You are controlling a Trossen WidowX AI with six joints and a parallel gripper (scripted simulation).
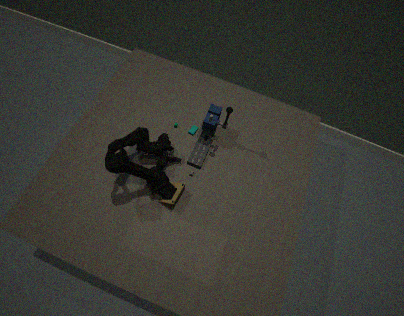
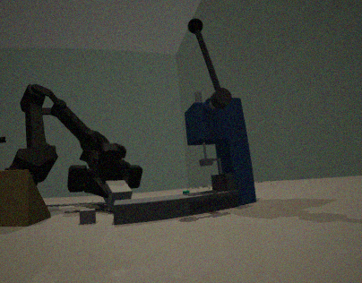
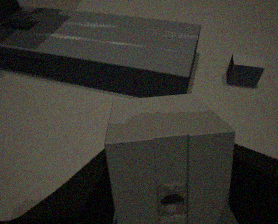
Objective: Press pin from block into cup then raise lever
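My gripper tip is 1 cm above the pale round pin. The rest, counted from my gripper tip: teal block 20 cm ahead, 3 cm below; then dark lever 23 cm above, 18 cm ahead, 15 cm to the right; then thin punch 18 cm ahead, 12 cm above, 9 cm to the right.
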